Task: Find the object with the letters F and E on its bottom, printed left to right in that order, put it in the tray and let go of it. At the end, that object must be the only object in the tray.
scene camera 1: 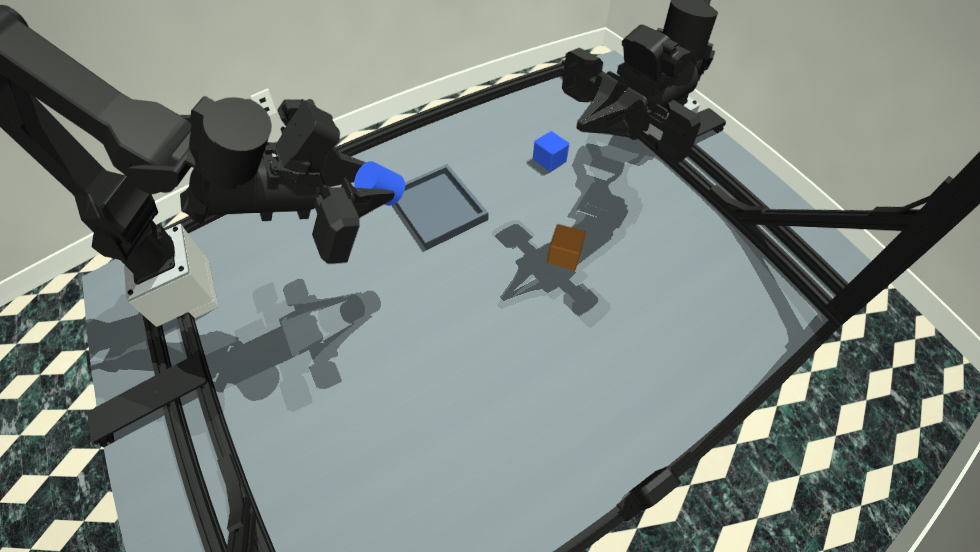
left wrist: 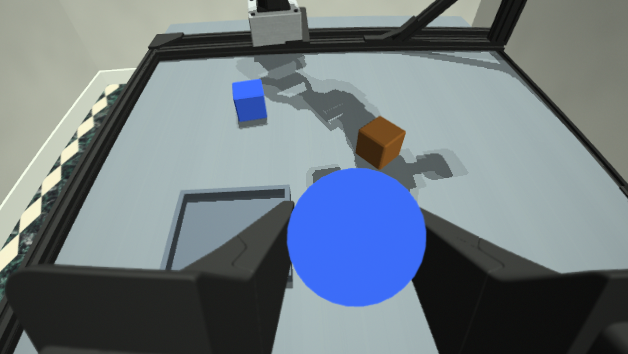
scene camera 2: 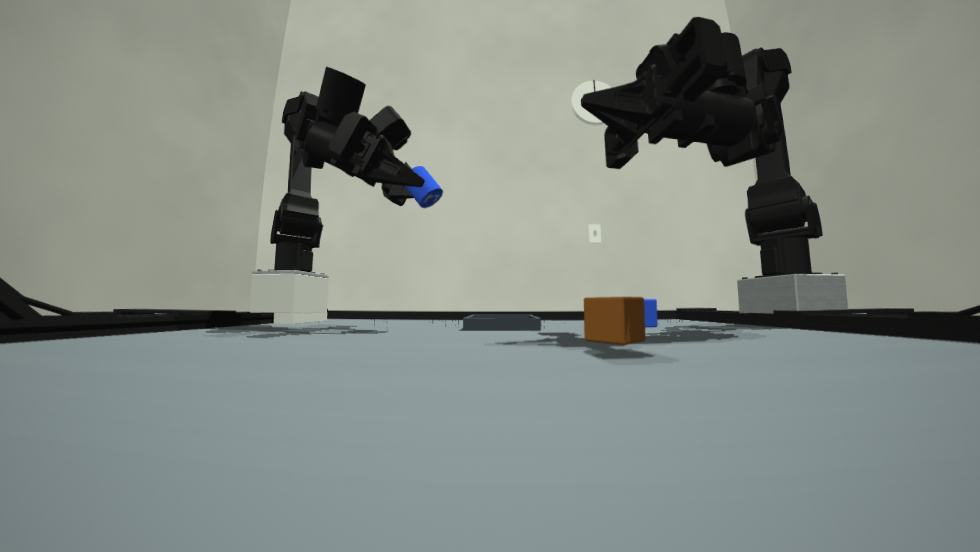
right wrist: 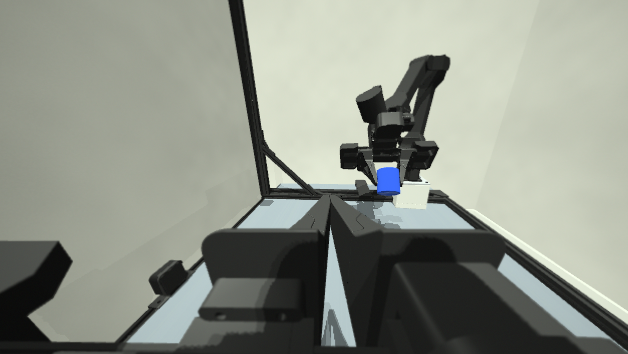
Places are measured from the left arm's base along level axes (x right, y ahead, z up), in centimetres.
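Pixels of known places: left gripper, between the fingertips: (scene camera 1: 386, 183) (left wrist: 345, 212) (scene camera 2: 428, 189) (right wrist: 388, 185); right gripper, between the fingertips: (scene camera 1: 579, 126) (scene camera 2: 582, 100) (right wrist: 329, 201); left arm's base, origin of its link: (scene camera 1: 153, 259) (scene camera 2: 292, 273) (right wrist: 409, 178); right arm's base, origin of its link: (left wrist: 272, 5) (scene camera 2: 787, 277).
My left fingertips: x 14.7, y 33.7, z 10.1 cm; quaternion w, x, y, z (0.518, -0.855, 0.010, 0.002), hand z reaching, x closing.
Observation:
Ahead of a thing's pixels: the offset from my left fingertips to its top centre.
My left gripper (scene camera 1: 379, 182) (scene camera 2: 419, 186) (left wrist: 345, 212) (right wrist: 388, 185) is shut on a blue cylinder @(dx +0.0, dy -0.8, dz +3.3 cm) (scene camera 1: 371, 179) (scene camera 2: 427, 189) (left wrist: 356, 250) (right wrist: 388, 182) and holds it tilted, high above the table. In scene camera 2 pale marks show on the cylinder's lower end face, too small to read. The grey tray @(dx -10.4, dy +9.7, dz -18.2 cm) (scene camera 1: 456, 233) (scene camera 2: 501, 323) (left wrist: 235, 190) holds no object that I can see. A brown cube @(dx +7.7, dy +22.4, dz -15.5 cm) (scene camera 1: 566, 247) (scene camera 2: 613, 320) (left wrist: 381, 142) and a blue cube @(dx -11.1, dy +32.1, dz -15.5 cm) (scene camera 1: 550, 152) (scene camera 2: 650, 312) (left wrist: 250, 102) stand on the table, their undersides hidden. My right gripper (scene camera 1: 580, 126) (scene camera 2: 583, 101) (right wrist: 329, 201) is shut and empty, raised high.
Dark frame rails (scene camera 1: 466, 102) run along the table's edges. A dark upright post (scene camera 1: 891, 257) (right wrist: 250, 90) rises at one edge. The brown cube stands within the right arm's shadow in scene camera 1; the blue cube stands beyond it, nearer the back rail.

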